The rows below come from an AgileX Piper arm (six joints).
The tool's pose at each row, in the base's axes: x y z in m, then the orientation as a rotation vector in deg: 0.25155, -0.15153, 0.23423, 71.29, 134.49, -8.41; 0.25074, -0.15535, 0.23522, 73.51, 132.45, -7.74; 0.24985, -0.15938, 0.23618, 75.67, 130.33, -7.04; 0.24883, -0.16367, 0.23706, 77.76, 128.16, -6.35; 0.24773, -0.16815, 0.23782, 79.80, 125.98, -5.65; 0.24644, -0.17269, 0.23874, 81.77, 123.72, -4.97; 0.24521, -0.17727, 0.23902, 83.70, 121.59, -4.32; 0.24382, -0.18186, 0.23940, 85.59, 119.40, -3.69; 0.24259, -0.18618, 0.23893, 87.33, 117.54, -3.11; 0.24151, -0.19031, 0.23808, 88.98, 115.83, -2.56
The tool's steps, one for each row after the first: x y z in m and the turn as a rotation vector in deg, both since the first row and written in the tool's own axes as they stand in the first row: -0.00294, -0.00275, 0.00001, -0.25, -0.61, 2.22; -0.00599, -0.00569, 0.00009, -0.54, -1.25, 4.46; -0.00914, -0.00890, 0.00027, -0.84, -1.92, 6.69; -0.01234, -0.01229, 0.00059, -1.15, -2.57, 8.90; -0.01557, -0.01585, 0.00071, -1.47, -3.28, 11.12; -0.01856, -0.01947, 0.00143, -1.73, -3.88, 13.27; -0.02153, -0.02321, 0.00201, -1.99, -4.51, 15.42; -0.02398, -0.02677, 0.00332, -2.17, -4.93, 17.35; -0.02619, -0.03015, 0.00495, -2.30, -5.26, 19.16
